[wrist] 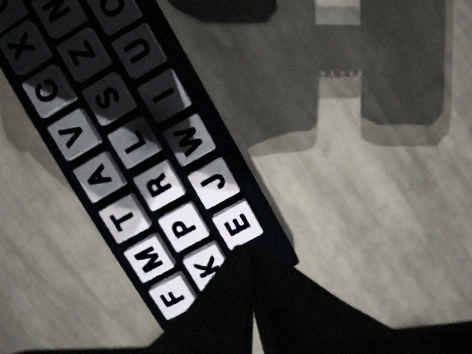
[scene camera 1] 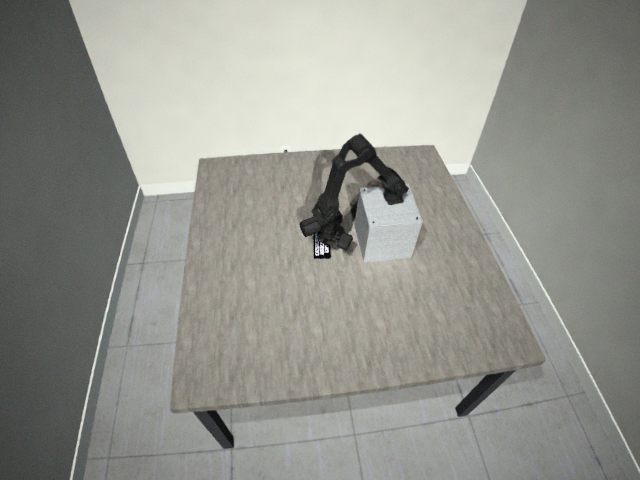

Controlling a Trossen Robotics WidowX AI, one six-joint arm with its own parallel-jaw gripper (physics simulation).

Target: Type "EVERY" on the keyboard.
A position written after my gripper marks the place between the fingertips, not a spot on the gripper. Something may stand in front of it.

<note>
I see my gripper point(wrist: 248, 257) and a key point(wrist: 74, 134).
</note>
